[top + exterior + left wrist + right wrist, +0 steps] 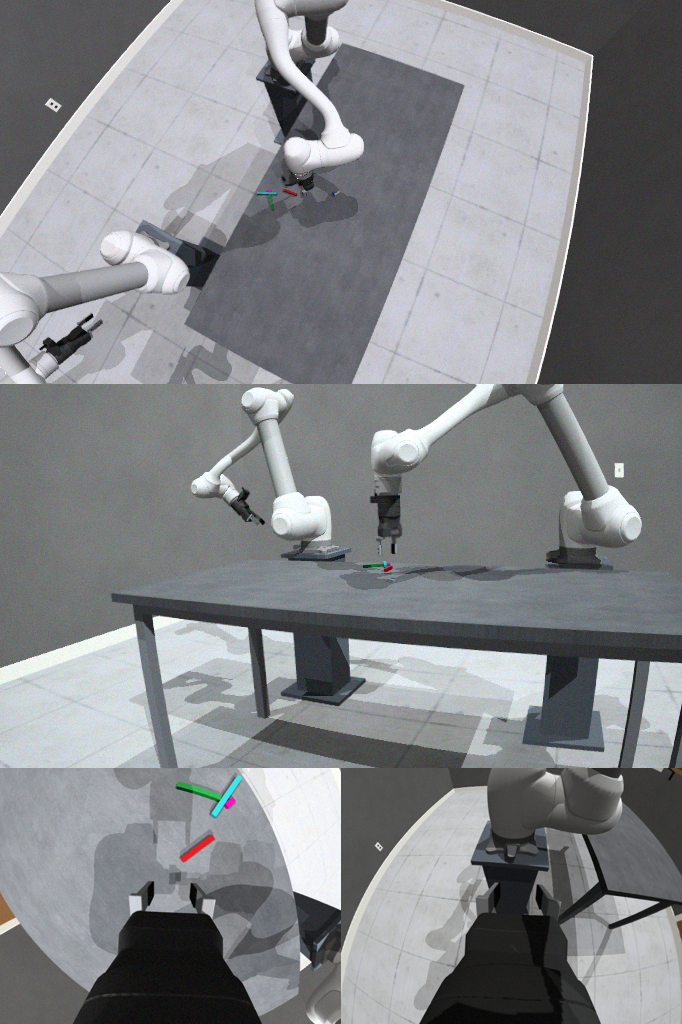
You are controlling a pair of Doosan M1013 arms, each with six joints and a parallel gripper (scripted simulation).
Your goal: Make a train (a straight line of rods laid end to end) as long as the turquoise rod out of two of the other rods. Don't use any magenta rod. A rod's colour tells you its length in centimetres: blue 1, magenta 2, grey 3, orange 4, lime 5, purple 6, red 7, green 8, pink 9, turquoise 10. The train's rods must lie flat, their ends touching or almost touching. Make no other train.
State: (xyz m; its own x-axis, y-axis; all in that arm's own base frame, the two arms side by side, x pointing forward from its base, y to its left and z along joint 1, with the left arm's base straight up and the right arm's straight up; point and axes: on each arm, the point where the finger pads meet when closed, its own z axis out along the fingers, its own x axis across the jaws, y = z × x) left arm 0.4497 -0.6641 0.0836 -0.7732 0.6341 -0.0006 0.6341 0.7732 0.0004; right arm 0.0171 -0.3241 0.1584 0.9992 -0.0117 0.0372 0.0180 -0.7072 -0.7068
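Observation:
Right now the grey rod is 130 mm ahead of my left hand, 80 mm to the left of it and 80 mm below it. The rest, counted from my left hand: blue rod 120 mm ahead, 80 mm below, 70 mm to the left; then green rod 120 mm to the right, 120 mm behind, 80 mm below; then red rod 80 mm below, 70 mm behind, 30 mm to the right.

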